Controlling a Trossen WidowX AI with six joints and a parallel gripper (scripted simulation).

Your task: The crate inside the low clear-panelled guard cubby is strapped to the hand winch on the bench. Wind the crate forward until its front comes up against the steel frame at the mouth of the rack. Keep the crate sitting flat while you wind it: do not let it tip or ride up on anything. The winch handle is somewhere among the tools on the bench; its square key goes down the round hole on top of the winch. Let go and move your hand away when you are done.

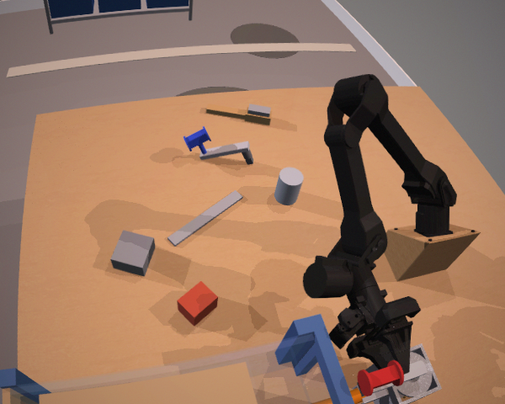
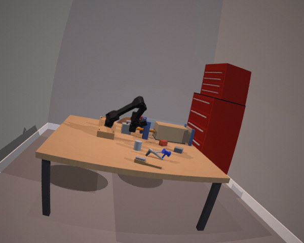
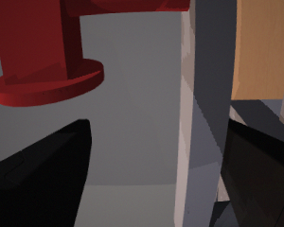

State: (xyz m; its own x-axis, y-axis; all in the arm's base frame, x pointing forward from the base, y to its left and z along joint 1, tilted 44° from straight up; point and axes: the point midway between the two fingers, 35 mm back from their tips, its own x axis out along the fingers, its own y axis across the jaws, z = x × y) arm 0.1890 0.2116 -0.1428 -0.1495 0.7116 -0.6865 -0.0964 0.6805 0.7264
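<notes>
Now: gripper tip 1 cm short of the red-gripped winch handle and 1 cm above it. Also, from my gripper tip: blue steel frame (11 cm ahead, 3 cm below, 2 cm to the left); red knob (5 cm ahead, 2 cm above); grey winch (10 cm below, 6 cm behind, 2 cm to the right).
</notes>
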